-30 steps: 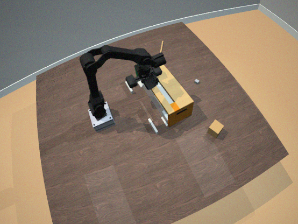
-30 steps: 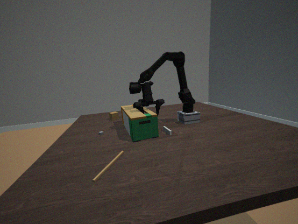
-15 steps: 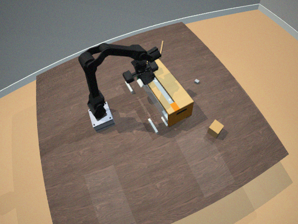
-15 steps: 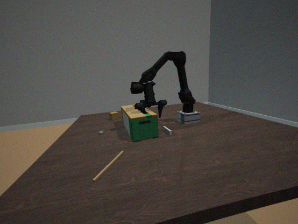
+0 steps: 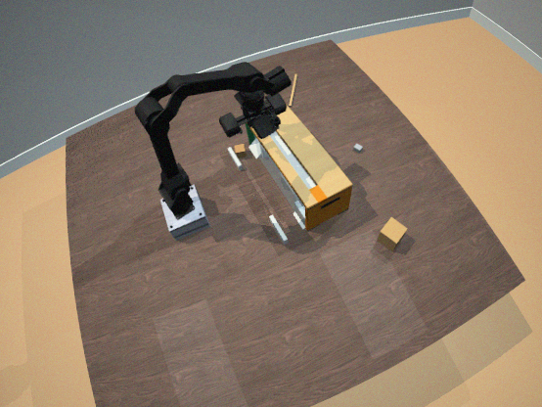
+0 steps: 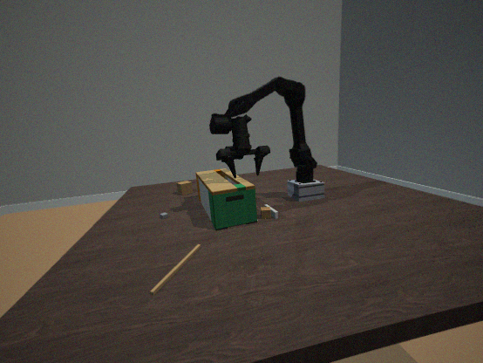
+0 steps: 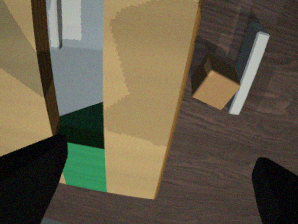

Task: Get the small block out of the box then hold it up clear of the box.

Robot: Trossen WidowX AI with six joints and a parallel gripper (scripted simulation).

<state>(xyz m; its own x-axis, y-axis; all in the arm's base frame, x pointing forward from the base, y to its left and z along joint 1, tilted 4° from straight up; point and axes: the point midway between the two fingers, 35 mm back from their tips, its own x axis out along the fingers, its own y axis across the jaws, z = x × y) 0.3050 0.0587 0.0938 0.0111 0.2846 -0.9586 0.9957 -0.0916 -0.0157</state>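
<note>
My gripper tip is now 4 cm past the small tan block, 5 cm to the right of it and 13 cm above it. The rest, counted from my gripper tip: thin wooden stick (28 cm ahead, 20 cm to the left, 14 cm below); then long tan box (2 cm ahead, 13 cm to the right, 8 cm below).
</note>
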